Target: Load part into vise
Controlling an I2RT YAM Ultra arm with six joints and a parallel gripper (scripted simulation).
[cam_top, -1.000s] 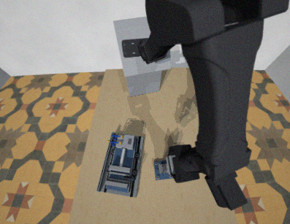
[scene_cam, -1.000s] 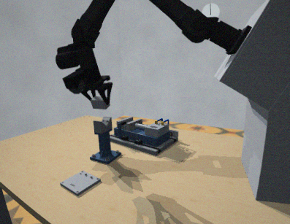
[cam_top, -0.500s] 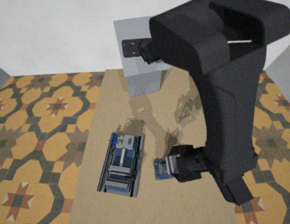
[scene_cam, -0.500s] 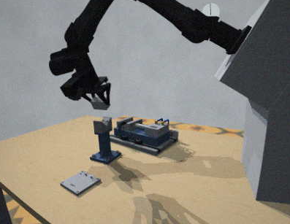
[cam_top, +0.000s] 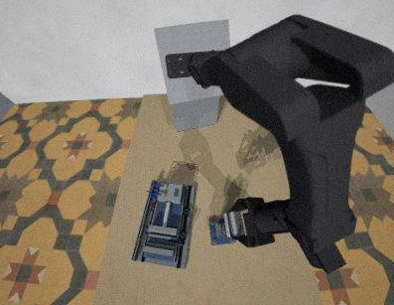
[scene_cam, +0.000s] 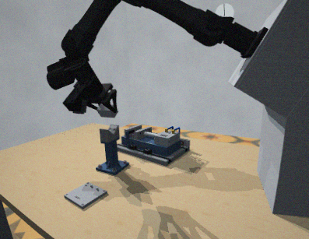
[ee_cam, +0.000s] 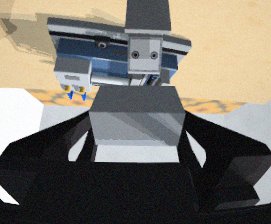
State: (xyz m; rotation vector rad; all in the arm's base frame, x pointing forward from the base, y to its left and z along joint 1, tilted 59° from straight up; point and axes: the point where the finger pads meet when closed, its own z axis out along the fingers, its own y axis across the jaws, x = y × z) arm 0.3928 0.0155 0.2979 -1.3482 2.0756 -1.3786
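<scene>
The part is right at my hand. The rest, counted from my hand: air cylinder rod 210 mm to the right, 150 mm below, 70 mm behind; V-block post 170 mm below, 10 mm to the right, 10 mm ahead; work stop 180 mm to the right, 140 mm below, 30 mm ahead.
</scene>
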